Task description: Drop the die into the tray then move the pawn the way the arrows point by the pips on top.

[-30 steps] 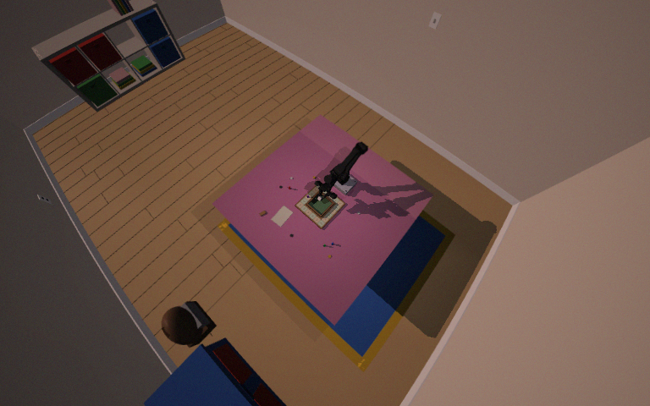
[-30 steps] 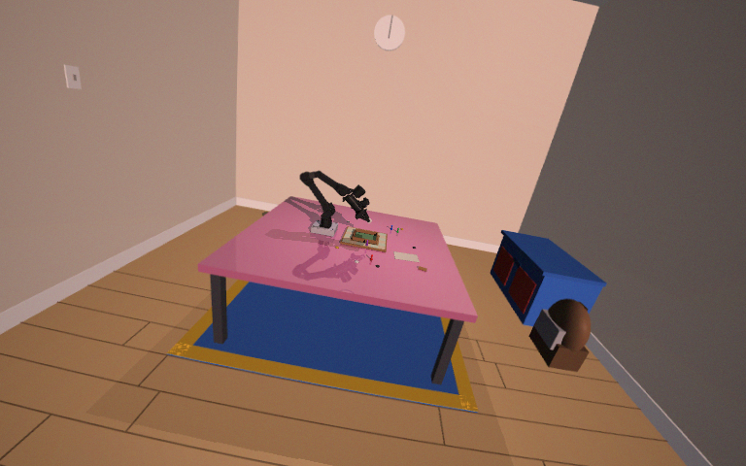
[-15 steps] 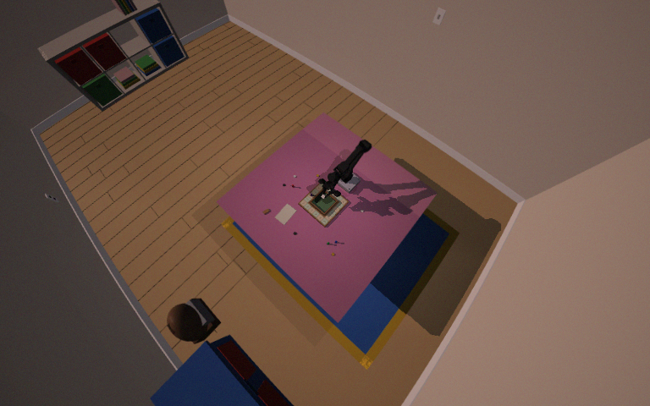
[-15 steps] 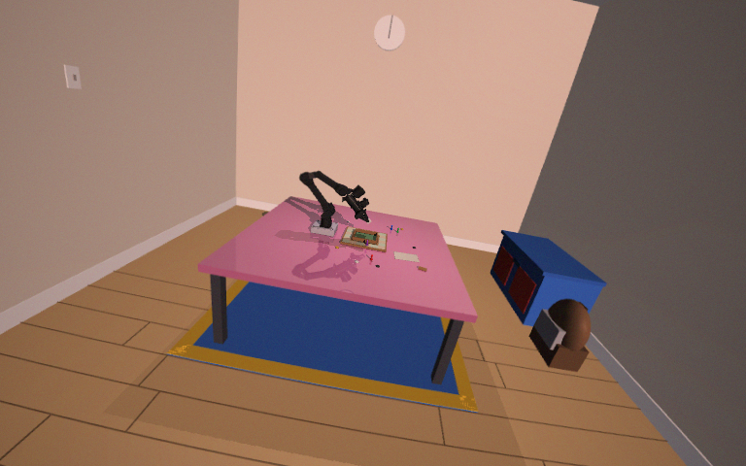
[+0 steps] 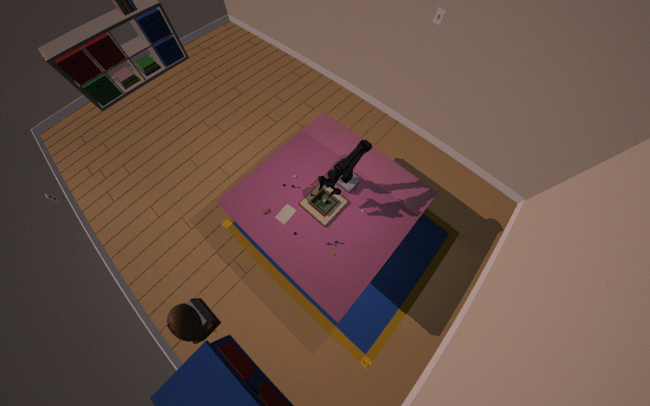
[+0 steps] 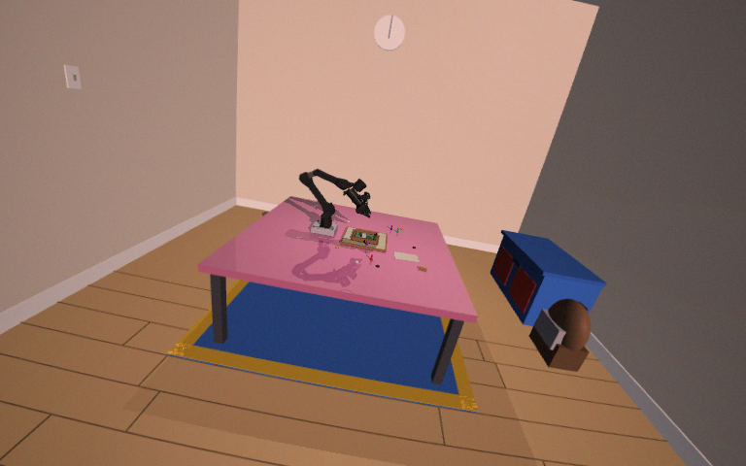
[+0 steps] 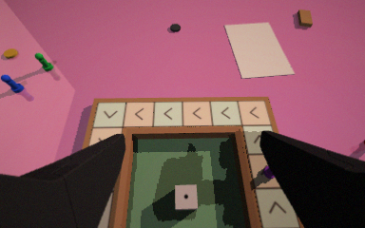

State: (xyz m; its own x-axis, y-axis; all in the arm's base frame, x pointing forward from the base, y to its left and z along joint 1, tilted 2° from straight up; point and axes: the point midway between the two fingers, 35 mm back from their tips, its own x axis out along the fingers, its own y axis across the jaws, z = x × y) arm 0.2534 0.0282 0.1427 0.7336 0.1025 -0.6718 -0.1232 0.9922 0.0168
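Now: the purple pawn 3 cm ahead of my gripper tip, 11 cm to the right of it and 14 cm below it. From my gripper tip the other things lie so: beige card (28 cm ahead, 12 cm to the right, 17 cm below); small brown block (38 cm ahead, 24 cm to the right, 17 cm below).
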